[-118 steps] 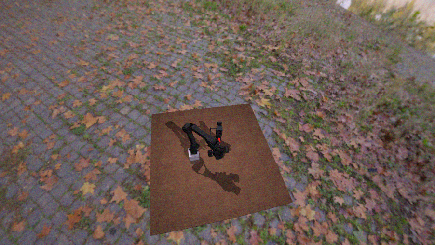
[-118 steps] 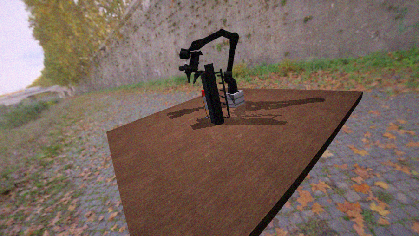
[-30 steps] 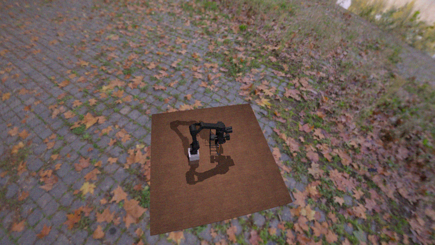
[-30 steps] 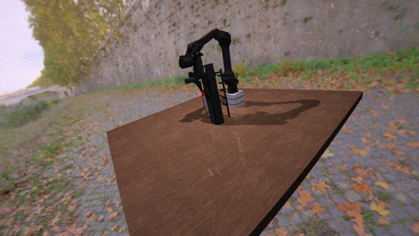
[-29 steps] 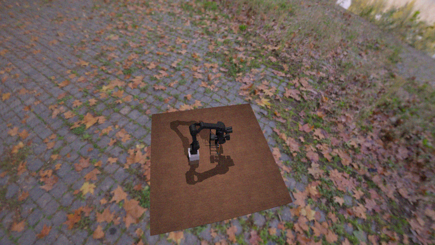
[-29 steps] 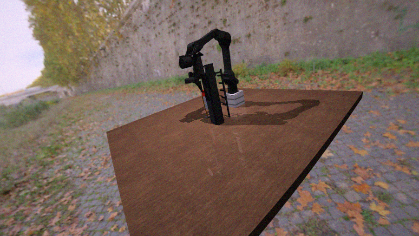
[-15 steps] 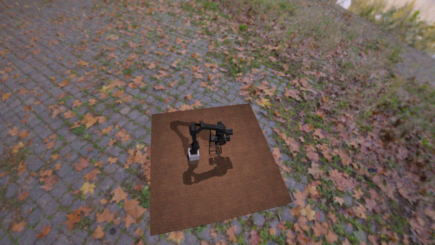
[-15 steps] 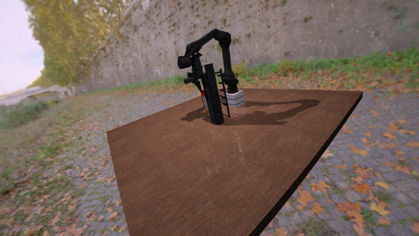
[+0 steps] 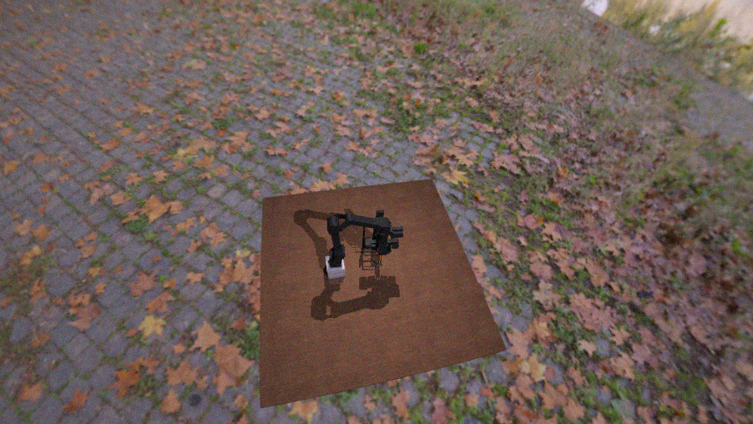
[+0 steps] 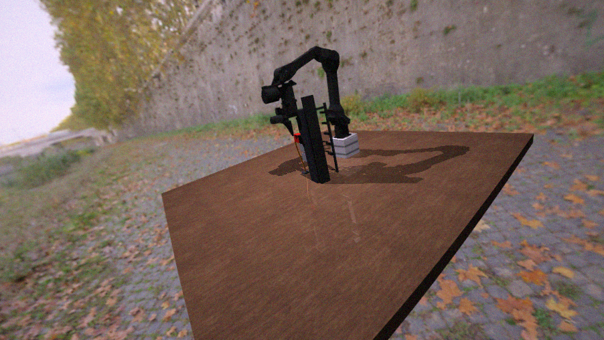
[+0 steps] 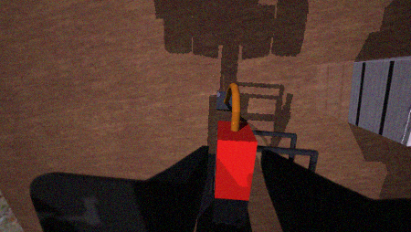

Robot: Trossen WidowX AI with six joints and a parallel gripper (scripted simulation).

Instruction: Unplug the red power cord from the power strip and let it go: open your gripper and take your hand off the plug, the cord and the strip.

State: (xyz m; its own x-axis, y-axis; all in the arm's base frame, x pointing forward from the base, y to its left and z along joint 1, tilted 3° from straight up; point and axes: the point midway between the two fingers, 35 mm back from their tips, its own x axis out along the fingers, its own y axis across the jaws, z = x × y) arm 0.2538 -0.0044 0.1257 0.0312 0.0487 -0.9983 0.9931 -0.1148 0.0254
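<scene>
The red plug lies 30 mm to the left of my gripper tip and 10 mm below it.
</scene>
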